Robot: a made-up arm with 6 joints. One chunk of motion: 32 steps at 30 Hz.
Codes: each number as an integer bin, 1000 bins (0 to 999) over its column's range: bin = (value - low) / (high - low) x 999, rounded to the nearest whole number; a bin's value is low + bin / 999 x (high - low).
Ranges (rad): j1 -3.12..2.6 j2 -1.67..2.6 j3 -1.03..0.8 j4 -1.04..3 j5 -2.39..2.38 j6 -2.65..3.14
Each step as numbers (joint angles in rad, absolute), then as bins.
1 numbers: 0.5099 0.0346 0.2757 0.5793 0.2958 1.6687
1 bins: 634 399 713 400 562 745
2 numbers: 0.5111 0.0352 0.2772 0.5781 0.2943 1.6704
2 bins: 634 399 714 400 562 745
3 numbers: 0.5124 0.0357 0.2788 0.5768 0.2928 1.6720
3 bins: 634 399 714 400 562 746
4 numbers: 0.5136 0.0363 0.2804 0.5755 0.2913 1.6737
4 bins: 635 399 715 399 562 746
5 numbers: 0.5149 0.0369 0.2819 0.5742 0.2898 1.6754
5 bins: 635 399 716 399 561 746
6 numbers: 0.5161 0.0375 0.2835 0.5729 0.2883 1.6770
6 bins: 635 399 717 399 561 747
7 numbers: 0.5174 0.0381 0.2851 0.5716 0.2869 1.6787
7 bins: 635 400 718 399 561 747
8 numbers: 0.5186 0.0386 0.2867 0.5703 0.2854 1.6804
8 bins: 635 400 719 398 560 747
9 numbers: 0.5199 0.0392 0.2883 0.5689 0.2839 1.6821
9 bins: 636 400 720 398 560 747
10 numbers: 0.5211 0.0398 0.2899 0.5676 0.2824 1.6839
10 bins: 636 400 721 398 560 748
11 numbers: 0.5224 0.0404 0.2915 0.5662 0.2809 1.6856
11 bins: 636 400 721 397 559 748
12 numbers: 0.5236 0.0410 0.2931 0.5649 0.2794 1.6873
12 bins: 636 400 722 397 559 748
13 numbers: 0.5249 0.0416 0.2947 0.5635 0.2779 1.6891
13 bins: 637 400 723 397 559 749
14 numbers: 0.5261 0.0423 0.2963 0.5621 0.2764 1.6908
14 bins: 637 401 724 396 558 749
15 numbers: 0.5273 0.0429 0.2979 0.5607 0.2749 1.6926
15 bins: 637 401 725 396 558 749
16 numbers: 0.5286 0.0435 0.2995 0.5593 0.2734 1.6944
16 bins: 637 401 726 395 558 750
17 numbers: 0.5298 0.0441 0.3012 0.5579 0.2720 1.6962
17 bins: 637 401 727 395 558 750
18 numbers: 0.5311 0.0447 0.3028 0.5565 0.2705 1.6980
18 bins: 638 401 728 395 557 750
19 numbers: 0.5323 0.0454 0.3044 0.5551 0.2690 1.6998
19 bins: 638 401 728 394 557 751
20 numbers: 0.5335 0.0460 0.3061 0.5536 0.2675 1.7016
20 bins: 638 401 729 394 557 751
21 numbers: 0.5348 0.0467 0.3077 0.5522 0.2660 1.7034
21 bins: 638 402 730 394 556 751
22 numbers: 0.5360 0.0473 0.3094 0.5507 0.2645 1.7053
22 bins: 639 402 731 393 556 751
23 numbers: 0.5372 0.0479 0.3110 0.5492 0.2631 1.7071
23 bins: 639 402 732 393 556 752
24 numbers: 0.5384 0.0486 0.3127 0.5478 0.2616 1.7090
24 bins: 639 402 733 393 555 752
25 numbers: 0.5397 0.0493 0.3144 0.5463 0.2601 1.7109
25 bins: 639 402 734 392 555 752
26 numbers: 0.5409 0.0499 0.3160 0.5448 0.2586 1.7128
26 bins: 639 402 735 392 555 753
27 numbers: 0.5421 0.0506 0.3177 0.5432 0.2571 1.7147
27 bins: 640 403 736 391 554 753
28 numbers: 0.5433 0.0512 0.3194 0.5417 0.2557 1.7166
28 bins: 640 403 737 391 554 753
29 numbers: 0.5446 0.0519 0.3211 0.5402 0.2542 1.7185
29 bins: 640 403 738 391 554 754
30 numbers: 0.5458 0.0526 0.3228 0.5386 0.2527 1.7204
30 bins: 640 403 738 390 553 754
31 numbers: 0.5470 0.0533 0.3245 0.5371 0.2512 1.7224
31 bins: 640 403 739 390 553 754
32 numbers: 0.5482 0.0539 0.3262 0.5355 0.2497 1.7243
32 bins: 641 403 740 390 553 755
